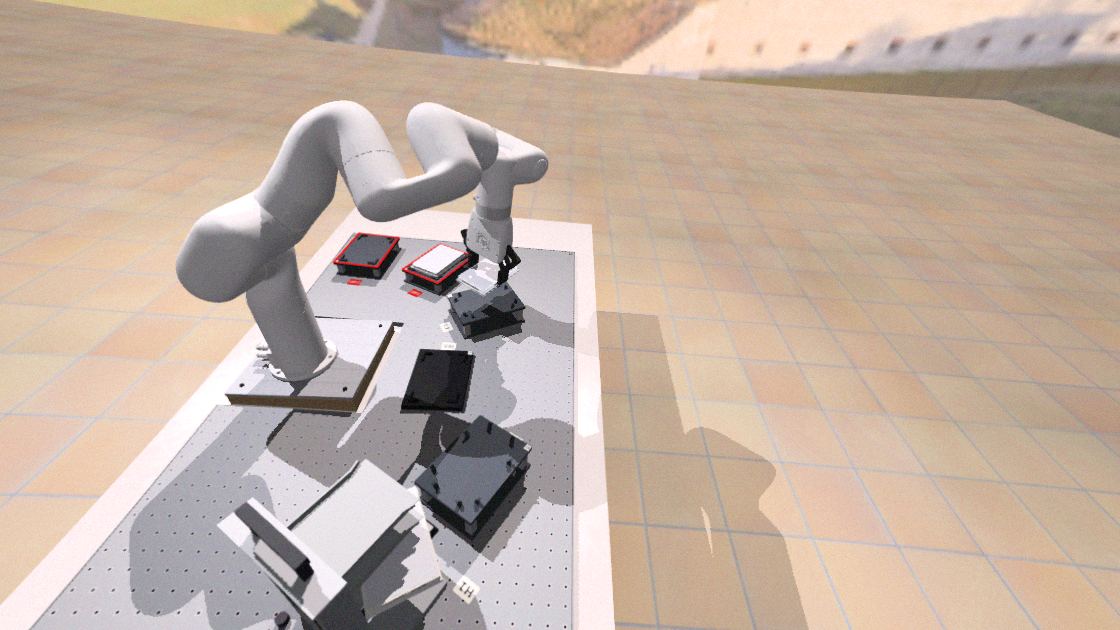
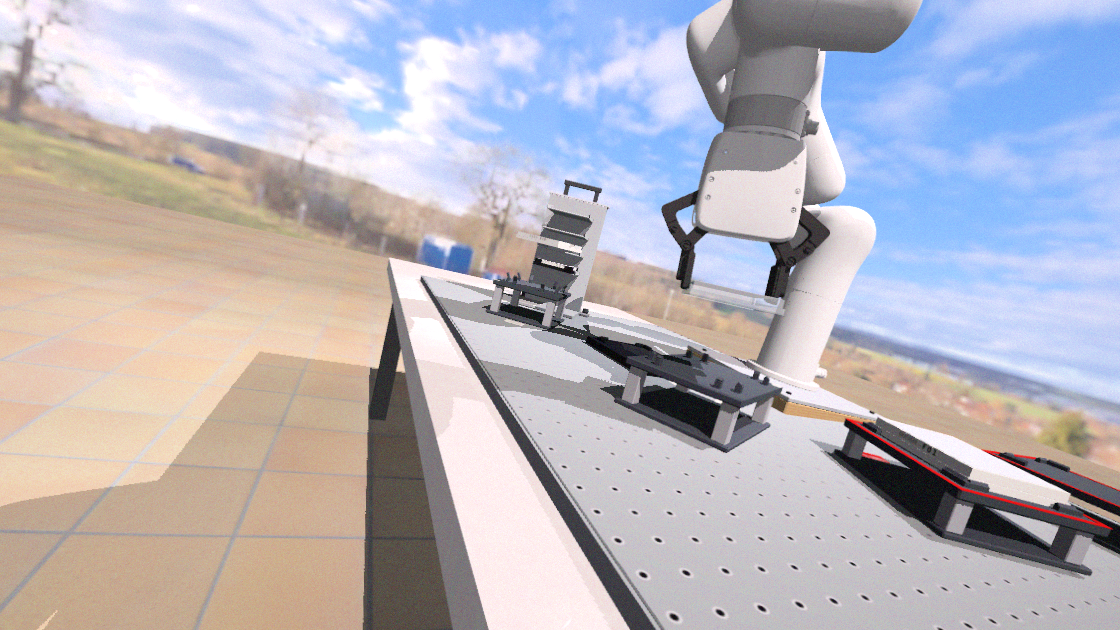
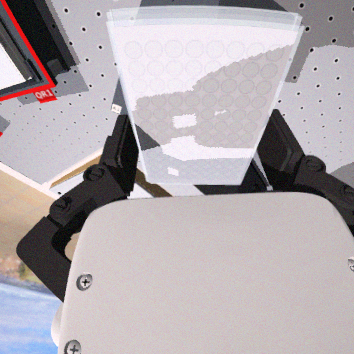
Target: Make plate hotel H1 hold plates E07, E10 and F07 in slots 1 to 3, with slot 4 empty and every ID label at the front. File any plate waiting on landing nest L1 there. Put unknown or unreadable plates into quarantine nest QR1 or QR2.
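Seen in the pictures: gripper, between the fingertips: (image 1: 487,274) (image 2: 726,295) (image 3: 197,128); arm's base, origin of its link: (image 1: 304,359) (image 2: 780,377).
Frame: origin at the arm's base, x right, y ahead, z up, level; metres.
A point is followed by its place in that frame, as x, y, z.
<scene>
My gripper (image 1: 488,274) @(-0.192, 0.369, 0.115) (image 2: 730,289) @(-0.192, 0.369, 0.115) (image 3: 197,128) @(-0.192, 0.369, 0.115) is shut on a clear plate (image 1: 476,279) @(-0.161, 0.347, 0.120) (image 2: 724,296) @(-0.240, 0.418, 0.113) (image 3: 200,70) @(-0.227, 0.393, 0.122) with round wells; I can read no ID on it. It is held in the air, roughly level, above the bench near a raised dark nest (image 1: 487,311) @(-0.154, 0.371, 0.031) (image 2: 704,376) @(-0.218, 0.391, 0.031), whose top shows bare; its label is unreadable. Hotel H1 (image 1: 352,509) @(0.423, 0.281, 0.205) (image 2: 592,242) @(0.442, 0.206, 0.158) stands at the far end from the gripper; its slot contents are unclear. Nest QR1 (image 1: 426,279) @(-0.289, 0.196, 0.019) (image 2: 953,515) @(-0.413, 0.298, -0.001) (image 3: 29,45) @(-0.313, 0.251, 0.021) bears a white-topped plate (image 1: 440,259) @(-0.364, 0.220, 0.035) (image 2: 1010,470) @(-0.408, 0.216, 0.035) (image 3: 10,65) @(-0.316, 0.226, 0.035). Nest QR2 (image 1: 366,249) @(-0.414, 0.005, 0.021) looks bare.
A second raised dark nest (image 1: 473,470) @(0.276, 0.393, 0.040) (image 2: 528,289) @(0.192, 0.436, 0.040) stands beside the hotel. A low black pad (image 1: 438,380) @(0.039, 0.286, -0.007) lies between the two dark nests. The arm's base plate (image 1: 313,383) @(0.068, 0.045, 0.005) is beside that pad. The bench edge (image 1: 588,376) @(-0.011, 0.618, -0.032) (image 2: 462,438) @(-0.261, 0.638, -0.032) runs along one side.
</scene>
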